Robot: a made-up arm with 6 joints.
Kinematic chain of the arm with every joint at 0, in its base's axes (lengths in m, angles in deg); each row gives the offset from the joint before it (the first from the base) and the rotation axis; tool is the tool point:
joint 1: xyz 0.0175 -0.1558 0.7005 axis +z
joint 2: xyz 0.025 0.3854 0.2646 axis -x
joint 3: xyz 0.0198 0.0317 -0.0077 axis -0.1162 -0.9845 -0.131
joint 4: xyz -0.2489 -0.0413 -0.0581 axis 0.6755 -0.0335 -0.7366
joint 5: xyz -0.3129 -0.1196 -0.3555 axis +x
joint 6: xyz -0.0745 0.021 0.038 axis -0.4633 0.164 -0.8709
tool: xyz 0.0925 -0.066 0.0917
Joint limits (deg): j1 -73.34..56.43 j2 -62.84..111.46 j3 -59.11..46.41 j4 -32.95..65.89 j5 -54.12..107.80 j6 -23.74..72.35
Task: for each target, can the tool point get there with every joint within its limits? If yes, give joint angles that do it. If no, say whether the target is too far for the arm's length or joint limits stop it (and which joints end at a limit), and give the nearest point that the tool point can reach.
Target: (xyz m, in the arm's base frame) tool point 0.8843 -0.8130 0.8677
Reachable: no: joint limits stop it (at a limit: joint 3, joint 5, joint 6) | nearest point 0.3874 -0.4363 0.9089 | short by 0.625 m
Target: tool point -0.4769 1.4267 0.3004
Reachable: no: too far | nearest point -0.3213 0.9288 0.5649 | short by 0.585 m
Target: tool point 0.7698 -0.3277 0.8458
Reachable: no: joint limits stop it (at a limit: joint 1, joint 3, joint 5) | nearest point 0.4040 -0.3692 0.8762 | short by 0.369 m
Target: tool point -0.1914 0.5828 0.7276
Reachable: yes | joints -51.45 17.54 -18.45 31.36 67.69 54.96
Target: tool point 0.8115 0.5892 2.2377
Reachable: no: too far | nearest point 0.5090 0.4263 1.5106 | short by 0.804 m
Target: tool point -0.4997 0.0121 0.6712
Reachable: yes | joints -9.18 17.13 4.15 5.95 26.95 51.48
